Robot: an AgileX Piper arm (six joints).
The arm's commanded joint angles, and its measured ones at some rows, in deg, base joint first. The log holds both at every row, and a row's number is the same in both.
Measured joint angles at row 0:
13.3 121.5 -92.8 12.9 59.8 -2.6
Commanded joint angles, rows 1 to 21:
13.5 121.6 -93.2 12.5 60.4 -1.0
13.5 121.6 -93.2 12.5 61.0 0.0
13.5 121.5 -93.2 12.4 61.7 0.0
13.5 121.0 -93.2 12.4 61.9 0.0
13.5 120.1 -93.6 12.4 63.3 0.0
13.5 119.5 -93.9 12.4 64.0 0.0
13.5 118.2 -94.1 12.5 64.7 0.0
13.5 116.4 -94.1 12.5 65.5 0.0
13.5 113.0 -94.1 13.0 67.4 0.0
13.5 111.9 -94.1 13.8 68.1 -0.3
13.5 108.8 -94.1 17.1 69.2 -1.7
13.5 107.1 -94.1 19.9 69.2 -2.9
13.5 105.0 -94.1 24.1 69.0 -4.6
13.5 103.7 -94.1 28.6 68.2 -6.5
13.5 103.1 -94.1 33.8 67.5 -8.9
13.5 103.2 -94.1 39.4 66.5 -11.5
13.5 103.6 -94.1 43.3 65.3 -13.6
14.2 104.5 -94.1 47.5 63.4 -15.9
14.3 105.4 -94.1 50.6 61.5 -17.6
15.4 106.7 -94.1 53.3 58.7 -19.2
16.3 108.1 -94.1 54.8 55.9 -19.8
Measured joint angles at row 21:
15.1 106.1 -93.9 51.6 60.0 -17.4
